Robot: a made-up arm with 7 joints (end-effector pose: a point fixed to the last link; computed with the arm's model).
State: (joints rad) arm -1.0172 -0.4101 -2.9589 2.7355 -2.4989 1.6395 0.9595
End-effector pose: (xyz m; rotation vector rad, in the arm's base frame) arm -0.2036 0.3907 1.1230 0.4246 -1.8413 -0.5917
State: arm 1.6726 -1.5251 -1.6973 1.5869 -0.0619 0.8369 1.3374
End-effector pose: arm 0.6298 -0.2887 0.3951 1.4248 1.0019 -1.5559
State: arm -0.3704 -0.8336 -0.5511 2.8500 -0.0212 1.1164 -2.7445
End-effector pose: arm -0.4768 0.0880 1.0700 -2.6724 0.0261 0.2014
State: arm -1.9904 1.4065 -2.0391 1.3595 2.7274 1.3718 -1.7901
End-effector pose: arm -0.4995 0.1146 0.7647 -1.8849 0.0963 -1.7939
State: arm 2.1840 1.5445 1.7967 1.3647 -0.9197 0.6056 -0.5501
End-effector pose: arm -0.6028 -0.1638 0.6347 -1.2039 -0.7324 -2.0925
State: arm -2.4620 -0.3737 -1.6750 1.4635 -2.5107 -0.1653 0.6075
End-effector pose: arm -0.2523 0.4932 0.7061 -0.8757 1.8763 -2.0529
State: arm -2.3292 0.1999 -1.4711 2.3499 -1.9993 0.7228 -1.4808
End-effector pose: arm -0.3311 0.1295 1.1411 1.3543 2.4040 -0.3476
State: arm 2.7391 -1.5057 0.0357 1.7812 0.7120 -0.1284 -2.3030
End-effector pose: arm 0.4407 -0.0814 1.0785 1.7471 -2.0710 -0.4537
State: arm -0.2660 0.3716 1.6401 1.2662 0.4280 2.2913 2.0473
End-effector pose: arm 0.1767 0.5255 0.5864 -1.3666 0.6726 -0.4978
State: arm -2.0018 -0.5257 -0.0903 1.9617 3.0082 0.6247 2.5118
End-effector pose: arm -0.0601 -0.1844 1.1750 2.8470 0.8018 0.2487
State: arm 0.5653 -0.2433 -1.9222 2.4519 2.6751 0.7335 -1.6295
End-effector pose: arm -0.0324 -0.4170 1.1023 0.0472 -2.9029 -0.4897
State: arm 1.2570 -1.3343 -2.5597 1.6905 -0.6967 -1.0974 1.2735
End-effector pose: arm 0.0839 -0.5842 0.2615 0.6738 -1.8251 -2.0280
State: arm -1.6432 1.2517 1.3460 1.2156 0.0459 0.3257 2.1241
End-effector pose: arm 0.6097 -0.2259 0.3634 -1.5689 -1.3490 2.3107
